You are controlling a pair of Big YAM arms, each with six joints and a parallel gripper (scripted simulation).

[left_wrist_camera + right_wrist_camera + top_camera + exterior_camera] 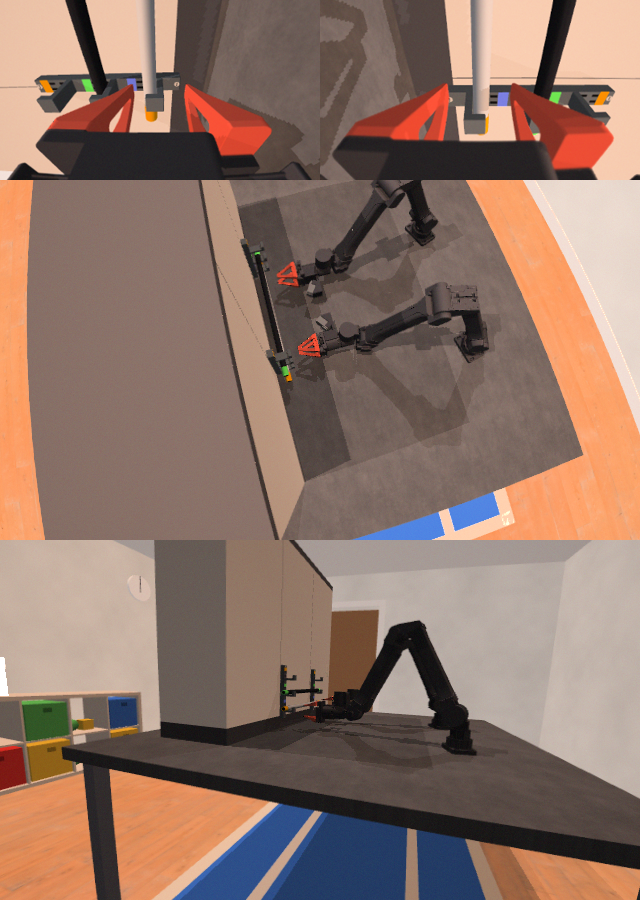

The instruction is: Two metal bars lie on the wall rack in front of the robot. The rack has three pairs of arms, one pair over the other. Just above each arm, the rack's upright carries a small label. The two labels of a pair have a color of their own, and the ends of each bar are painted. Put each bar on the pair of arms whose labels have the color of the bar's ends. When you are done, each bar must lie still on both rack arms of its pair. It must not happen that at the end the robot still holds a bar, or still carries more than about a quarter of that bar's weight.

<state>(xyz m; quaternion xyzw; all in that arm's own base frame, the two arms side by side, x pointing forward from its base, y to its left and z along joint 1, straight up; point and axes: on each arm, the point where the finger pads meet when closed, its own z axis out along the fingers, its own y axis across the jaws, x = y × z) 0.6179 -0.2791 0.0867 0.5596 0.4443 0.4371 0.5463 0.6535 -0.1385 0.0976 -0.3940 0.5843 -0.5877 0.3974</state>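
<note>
Right now the silver bar is 60 mm ahead of my left hand, 150 mm to the right of it and 10 mm above it. From my left hand the other things lie so: beige wall unit 250 mm ahead, 150 mm to the right, 360 mm above; then black bar 70 mm ahead, 150 mm to the right, 90 mm above.
My right hand is 14 cm to the right of the silver bar and 6 cm short of it. The rest, counted from my right hand: beige wall unit 35 cm above, 25 cm ahead, 15 cm to the left; black bar 14 cm to the left, 8 cm above, 7 cm ahead.
</note>
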